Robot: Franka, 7 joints.
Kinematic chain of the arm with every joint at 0, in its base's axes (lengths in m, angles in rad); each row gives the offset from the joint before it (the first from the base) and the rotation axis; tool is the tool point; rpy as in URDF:
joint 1: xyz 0 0 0.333 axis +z
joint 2: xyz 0 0 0 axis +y
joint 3: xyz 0 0 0.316 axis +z
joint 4: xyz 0.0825 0 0 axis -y
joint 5: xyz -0.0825 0 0.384 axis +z
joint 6: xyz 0 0 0 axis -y
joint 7: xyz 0.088 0 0 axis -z
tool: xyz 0 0 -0.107 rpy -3.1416 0 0
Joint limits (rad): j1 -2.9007..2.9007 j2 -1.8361..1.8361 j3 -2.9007..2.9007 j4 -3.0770..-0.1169 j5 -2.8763..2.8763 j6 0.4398..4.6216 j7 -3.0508..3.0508
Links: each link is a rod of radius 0.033 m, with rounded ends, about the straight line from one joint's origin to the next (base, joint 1, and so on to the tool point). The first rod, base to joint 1, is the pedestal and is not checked.
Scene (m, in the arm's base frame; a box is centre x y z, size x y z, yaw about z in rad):
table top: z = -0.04
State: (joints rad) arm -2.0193 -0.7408 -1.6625 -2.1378 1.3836 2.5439 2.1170
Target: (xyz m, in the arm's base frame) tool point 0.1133 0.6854 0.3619
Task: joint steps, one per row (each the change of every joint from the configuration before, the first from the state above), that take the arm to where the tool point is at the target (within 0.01 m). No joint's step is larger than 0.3 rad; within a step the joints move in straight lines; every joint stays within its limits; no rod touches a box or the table.
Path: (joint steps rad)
1: -0.2852 -0.0073 -0.2010 0.2163 -0.0099 0.0528 0.0000
2: -0.2851 -0.0073 -0.2009 0.2162 -0.0099 0.0528 0.0000

